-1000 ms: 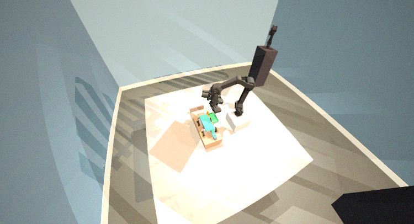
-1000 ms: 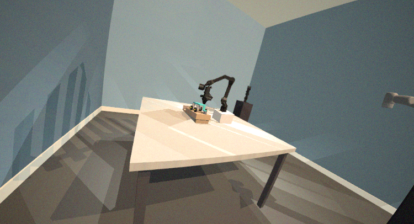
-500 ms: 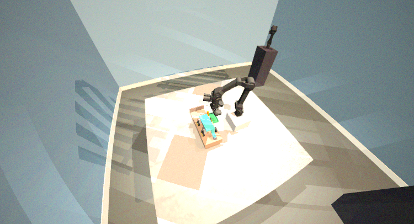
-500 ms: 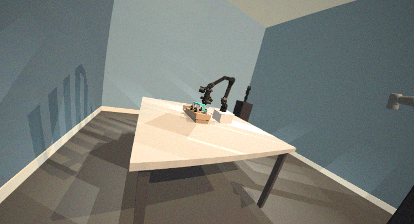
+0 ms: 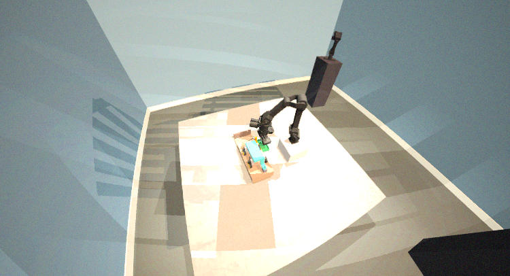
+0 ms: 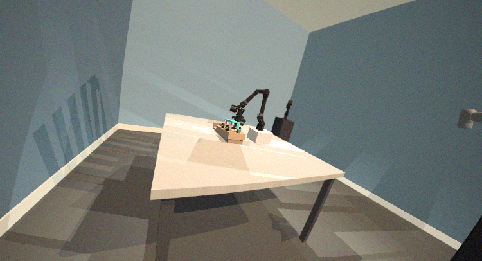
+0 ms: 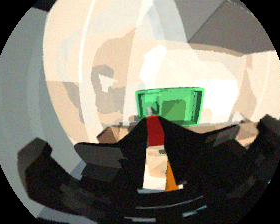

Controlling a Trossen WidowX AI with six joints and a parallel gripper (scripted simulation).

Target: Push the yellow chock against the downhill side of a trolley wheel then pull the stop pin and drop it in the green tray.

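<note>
The green tray lies 6 cm below my gripper tip and 3 cm to the left of it. The rest, counted from my gripper tip: cyan trolley (16 cm to the left, 10 cm ahead, 6 cm above); yellow chock (6 cm to the left, 5 cm ahead, 3 cm above); red-headed stop pin (right at my gripper tip).
</note>
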